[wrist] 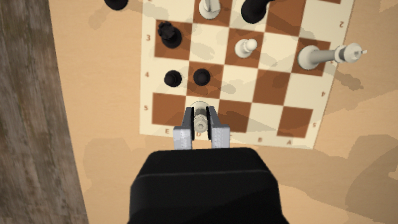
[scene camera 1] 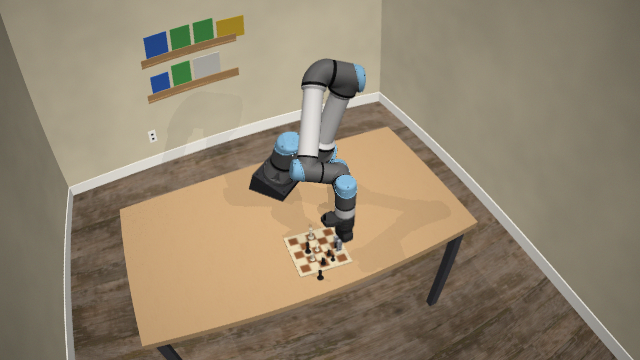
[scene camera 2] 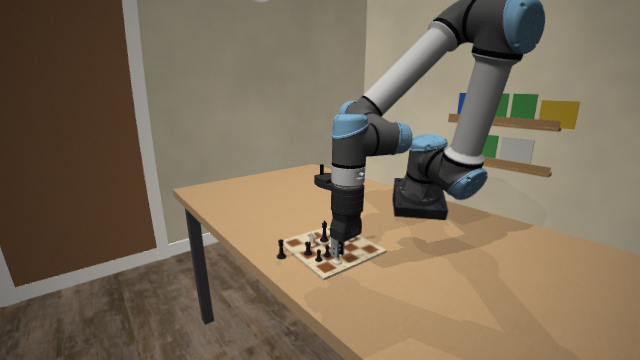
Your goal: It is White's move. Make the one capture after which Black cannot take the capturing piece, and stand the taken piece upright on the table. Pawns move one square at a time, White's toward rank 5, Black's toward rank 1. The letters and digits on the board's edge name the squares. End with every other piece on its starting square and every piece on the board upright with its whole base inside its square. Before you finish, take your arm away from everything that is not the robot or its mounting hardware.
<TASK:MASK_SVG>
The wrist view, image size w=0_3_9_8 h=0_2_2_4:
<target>my gripper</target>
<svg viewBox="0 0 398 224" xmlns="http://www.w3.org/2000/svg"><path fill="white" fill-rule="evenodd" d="M130 187L129 221L127 224L290 224L282 213L277 179L256 150L249 147L230 148L230 127L228 124L221 124L214 106L206 106L208 140L211 140L212 148L192 149L192 141L195 140L194 107L186 107L181 126L174 126L173 128L174 150L159 150L149 154Z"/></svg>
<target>chessboard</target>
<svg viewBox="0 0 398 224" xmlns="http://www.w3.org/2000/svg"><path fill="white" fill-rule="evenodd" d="M195 131L195 139L211 141L208 140L207 131L204 133ZM143 0L140 134L173 137L173 128L181 126L186 107L203 101L214 106L221 124L229 125L230 143L313 149L337 63L323 62L305 70L299 66L297 57L306 46L335 50L342 45L354 0L270 1L264 18L255 24L242 18L245 0L219 0L220 12L211 20L201 16L201 0ZM170 70L176 70L182 76L182 82L177 87L164 83L164 77ZM198 69L206 69L210 73L210 81L205 86L194 82L193 75ZM255 39L257 48L248 57L236 55L238 41ZM161 22L168 21L179 29L182 41L178 47L163 44L157 31Z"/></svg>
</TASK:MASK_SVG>
